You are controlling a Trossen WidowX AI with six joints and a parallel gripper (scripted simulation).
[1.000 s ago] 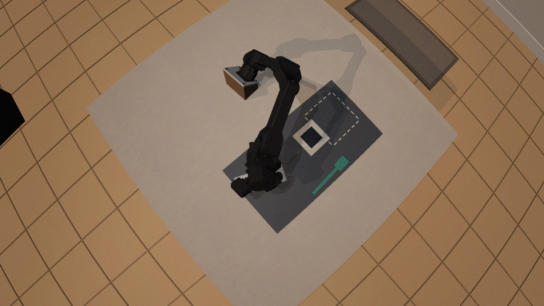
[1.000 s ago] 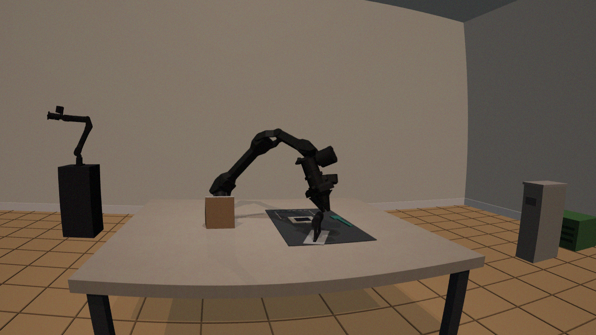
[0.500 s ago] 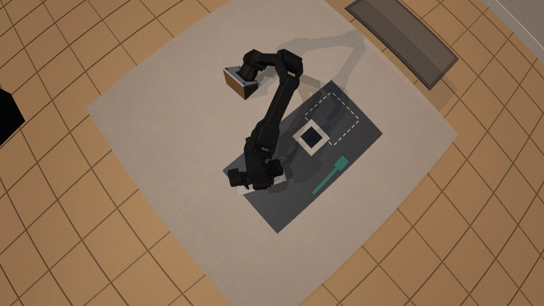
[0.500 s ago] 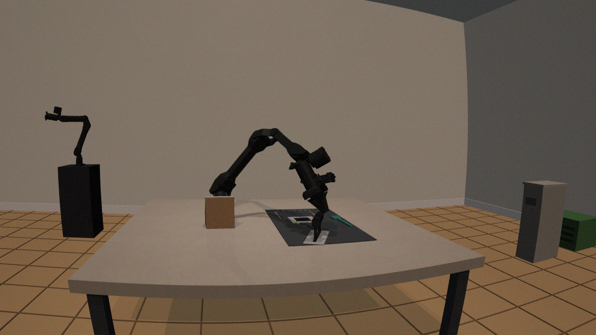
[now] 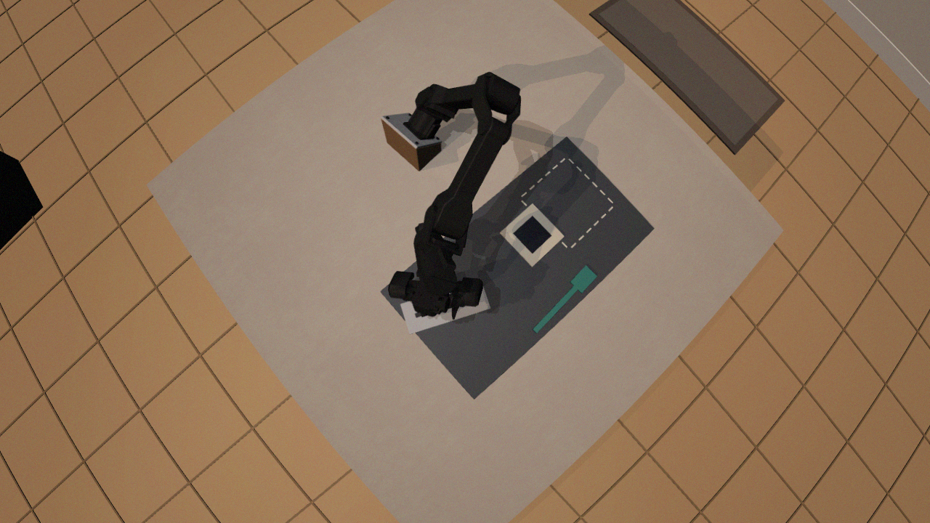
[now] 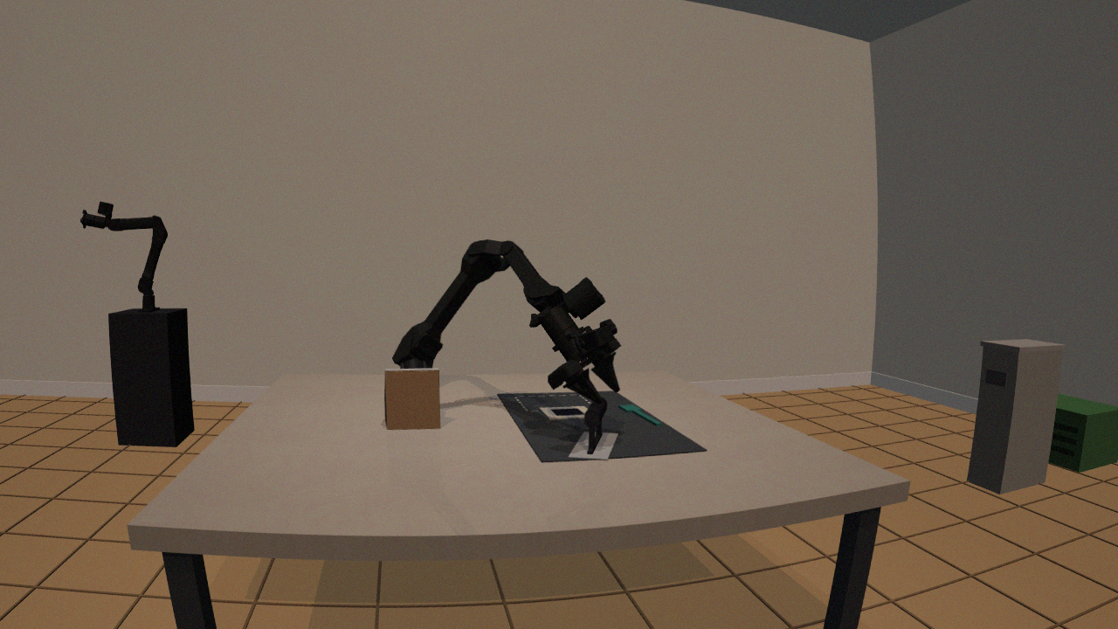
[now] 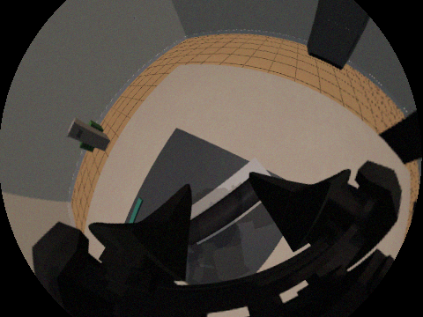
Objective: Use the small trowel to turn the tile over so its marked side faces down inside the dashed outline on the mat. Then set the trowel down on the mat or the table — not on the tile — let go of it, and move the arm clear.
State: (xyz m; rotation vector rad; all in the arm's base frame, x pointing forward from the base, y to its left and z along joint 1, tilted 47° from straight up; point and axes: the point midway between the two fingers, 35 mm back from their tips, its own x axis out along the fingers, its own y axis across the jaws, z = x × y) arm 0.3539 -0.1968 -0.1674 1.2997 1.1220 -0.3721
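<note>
Right now my gripper tip is 30 mm short of the dark mat, 260 mm to the right of it and 130 mm above it. The rest, counted from my gripper tip: tile (310 mm to the left, 100 mm below); then green trowel (170 mm ahead, 270 mm to the left, 100 mm below).
</note>
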